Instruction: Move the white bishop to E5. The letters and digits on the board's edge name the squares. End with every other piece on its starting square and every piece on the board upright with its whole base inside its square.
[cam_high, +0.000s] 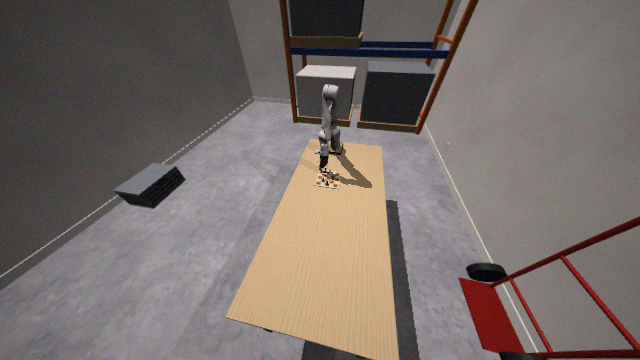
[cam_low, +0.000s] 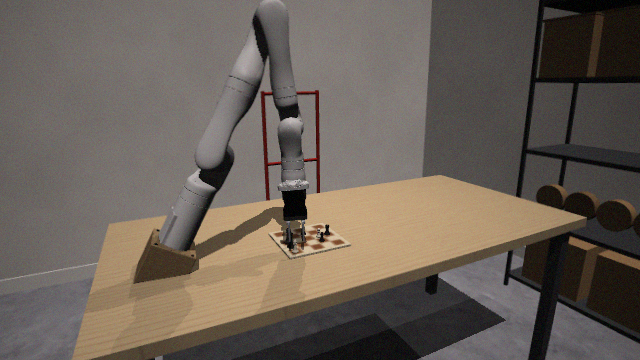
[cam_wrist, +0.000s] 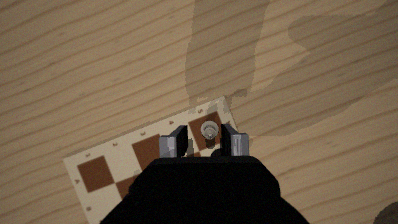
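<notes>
Now: hand 40 mm above the white bishop. Round my hand: black piece (40 mm to the left, 30 mm below); then chessboard (80 mm ahead, 70 mm to the left, 60 mm below).
</notes>
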